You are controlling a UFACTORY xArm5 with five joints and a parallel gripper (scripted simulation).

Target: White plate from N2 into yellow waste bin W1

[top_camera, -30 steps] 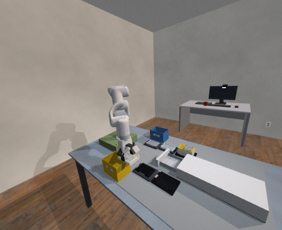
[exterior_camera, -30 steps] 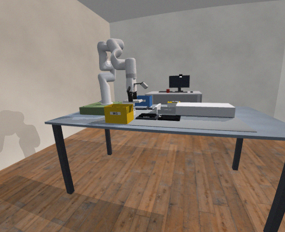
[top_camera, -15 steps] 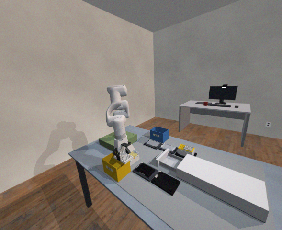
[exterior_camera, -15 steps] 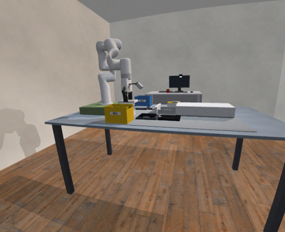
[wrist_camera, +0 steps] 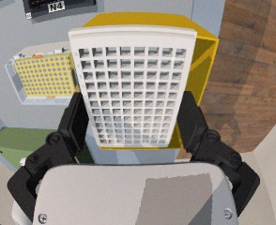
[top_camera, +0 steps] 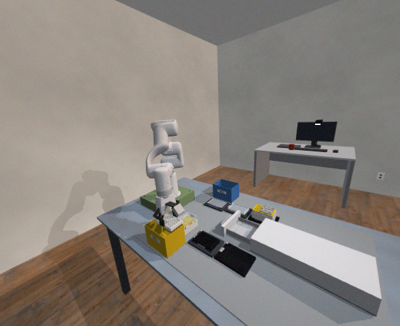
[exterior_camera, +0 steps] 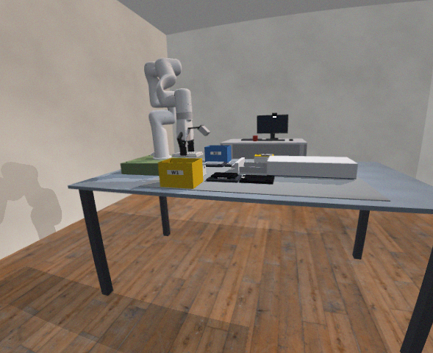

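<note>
My hand is 3 cm past the yellow waste bin W1, 2 cm to the left of it and 12 cm above it. Round my hand: black nest: 31 cm ahead, 14 cm to the left, 15 cm below; white plate: 1 cm below; black plate: 14 cm ahead, 13 cm to the left, 14 cm below.
</note>
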